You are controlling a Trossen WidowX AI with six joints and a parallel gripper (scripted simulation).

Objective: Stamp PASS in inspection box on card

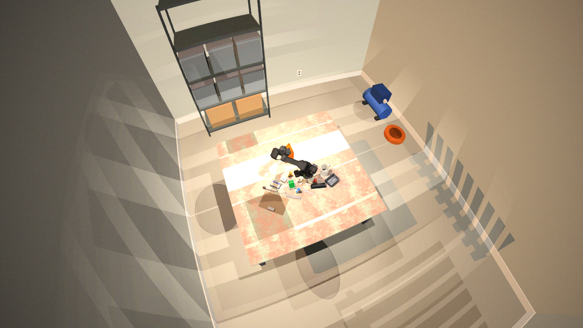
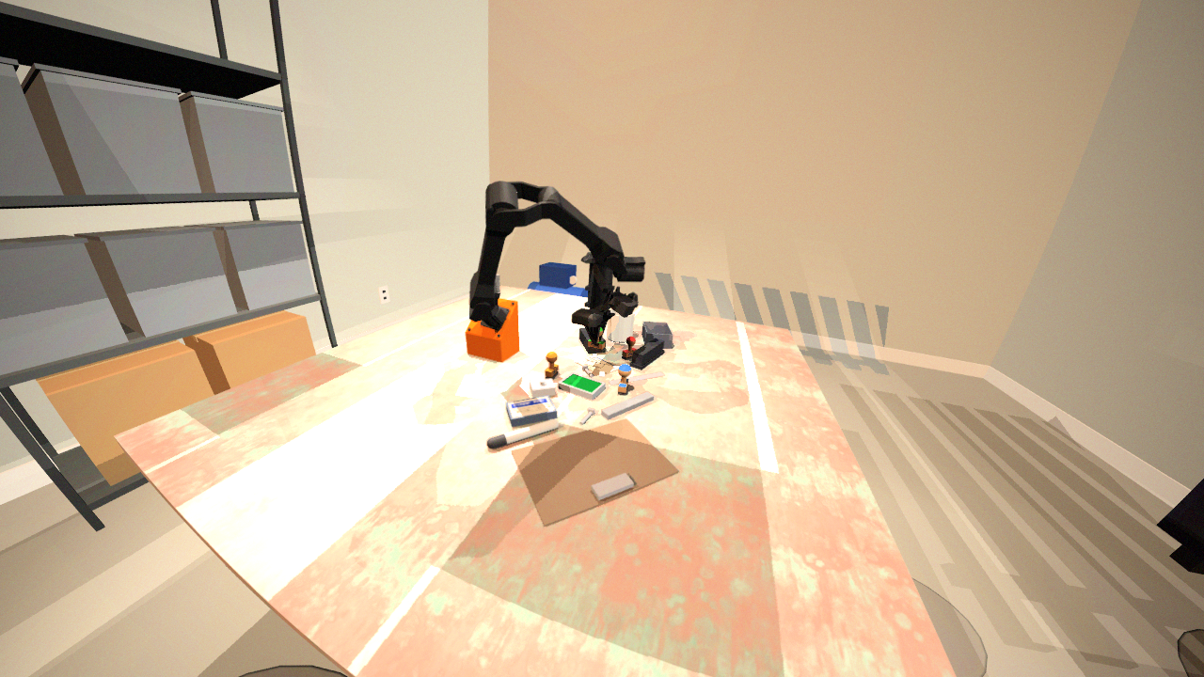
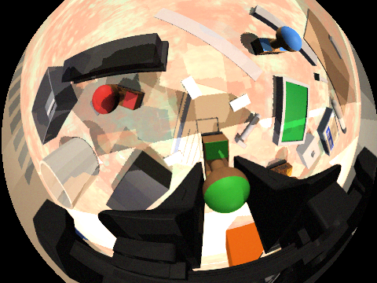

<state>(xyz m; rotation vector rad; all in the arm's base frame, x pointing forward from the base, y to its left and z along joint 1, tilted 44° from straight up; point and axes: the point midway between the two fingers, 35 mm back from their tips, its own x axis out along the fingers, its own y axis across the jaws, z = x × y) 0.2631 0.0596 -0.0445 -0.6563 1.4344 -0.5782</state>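
My gripper tip is now 1 cm short of the white card and 7 cm above it. Also, from my gripper tip: green-knobbed stamp: right at my gripper tip; then red-knobbed stamp: 6 cm ahead, 9 cm to the left, 4 cm below; then black block: 6 cm behind, 11 cm to the left, 5 cm below.
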